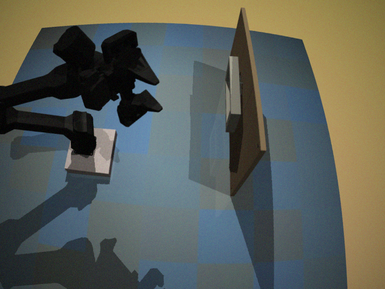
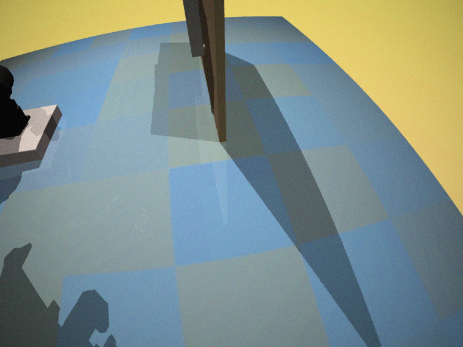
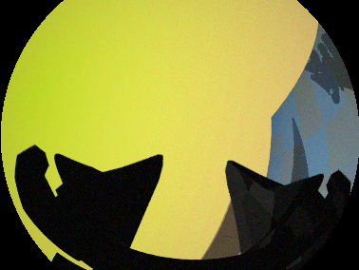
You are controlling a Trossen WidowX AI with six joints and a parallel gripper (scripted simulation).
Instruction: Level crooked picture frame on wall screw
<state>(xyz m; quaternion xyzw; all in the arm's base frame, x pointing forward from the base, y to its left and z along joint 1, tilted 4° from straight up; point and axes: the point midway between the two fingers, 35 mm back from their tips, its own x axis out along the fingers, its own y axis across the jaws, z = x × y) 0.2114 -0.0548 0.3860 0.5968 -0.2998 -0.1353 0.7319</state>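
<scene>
Now: the picture frame 170 mm ahead of my gripper tip, 210 mm to the left of it and 240 mm below it. The rest, counted from my gripper tip: brown wall board (180 mm ahead, 210 mm to the left, 260 mm below).
</scene>
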